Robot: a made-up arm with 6 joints.
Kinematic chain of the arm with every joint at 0, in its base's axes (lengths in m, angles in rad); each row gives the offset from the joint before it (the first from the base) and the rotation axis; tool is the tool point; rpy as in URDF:
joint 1: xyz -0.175 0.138 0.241 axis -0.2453 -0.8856 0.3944
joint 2: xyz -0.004 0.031 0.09 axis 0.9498 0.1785 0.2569
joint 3: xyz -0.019 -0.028 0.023 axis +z
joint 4: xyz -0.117 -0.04 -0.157 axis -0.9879 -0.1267 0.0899
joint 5: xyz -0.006 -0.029 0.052 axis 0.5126 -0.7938 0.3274
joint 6: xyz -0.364 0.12 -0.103 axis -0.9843 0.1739 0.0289
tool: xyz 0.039 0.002 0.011 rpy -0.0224 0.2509 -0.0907
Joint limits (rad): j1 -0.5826..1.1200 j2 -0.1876..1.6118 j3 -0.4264..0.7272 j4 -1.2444..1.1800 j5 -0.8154..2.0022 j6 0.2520..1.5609
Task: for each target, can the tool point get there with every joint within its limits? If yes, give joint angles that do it. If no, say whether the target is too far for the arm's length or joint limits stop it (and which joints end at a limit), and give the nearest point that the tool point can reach.
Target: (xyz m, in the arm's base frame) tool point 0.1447 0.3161 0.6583
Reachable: no: joint limits stop it (at a limit: joint 1, joint 3, joint 5, joint 6) | nearest point -0.0778 0.2737 0.5927 | short by 0.236 m
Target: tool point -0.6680 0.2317 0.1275
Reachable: yes | joints 0.1794 0.7400 -0.1692 0.3303 0.0967 1.0625
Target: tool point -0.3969 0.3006 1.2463
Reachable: no: too far | nearest point -0.3963 0.2274 0.7379 | short by 0.514 m
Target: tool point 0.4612 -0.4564 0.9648
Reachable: no: too far | nearest point 0.0609 -0.2248 0.2537 | short by 0.848 m
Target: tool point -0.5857 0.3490 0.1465
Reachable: yes | joints -0.2959 0.2852 -0.2069 0.1853 0.8506 0.9063
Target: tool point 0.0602 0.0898 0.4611
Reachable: no: joint limits stop it (at a limit: joint 1, joint 2, joint 3, joint 4, joint 5, joint 6) | nearest point -0.0727 0.0912 0.5587 | short by 0.165 m
